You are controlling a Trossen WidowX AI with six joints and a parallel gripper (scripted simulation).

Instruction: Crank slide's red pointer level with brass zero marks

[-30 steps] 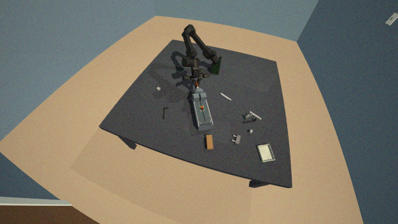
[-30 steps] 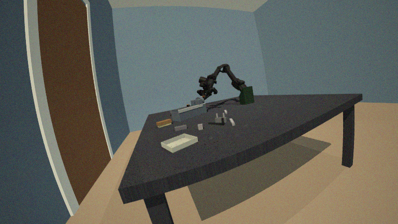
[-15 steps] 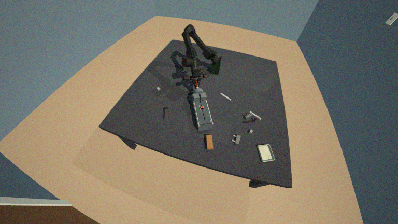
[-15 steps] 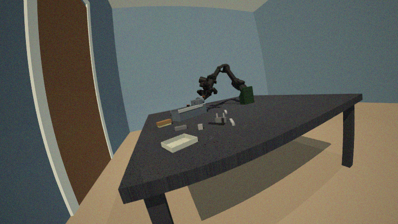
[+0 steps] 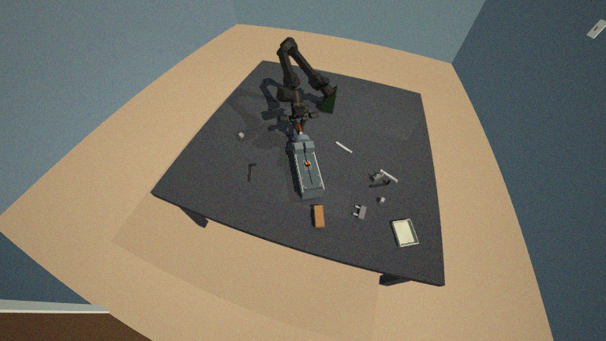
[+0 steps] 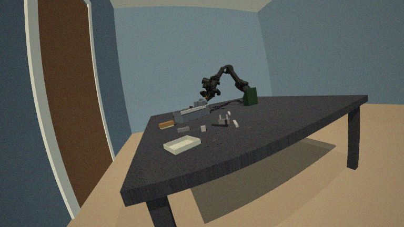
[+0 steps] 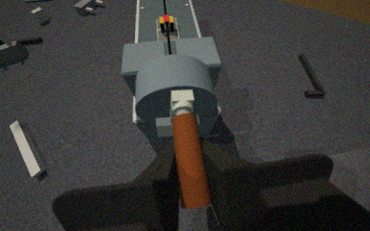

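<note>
Right now my gripper tip is 1 cm below the crank. The rest, counted from my gripper tip: orange crank handle 1 cm behind, 1 cm to the right, 3 cm above; then red pointer 14 cm ahead, 10 cm to the left, 1 cm below; then orange block 31 cm ahead, 22 cm to the left, 8 cm below.
</note>
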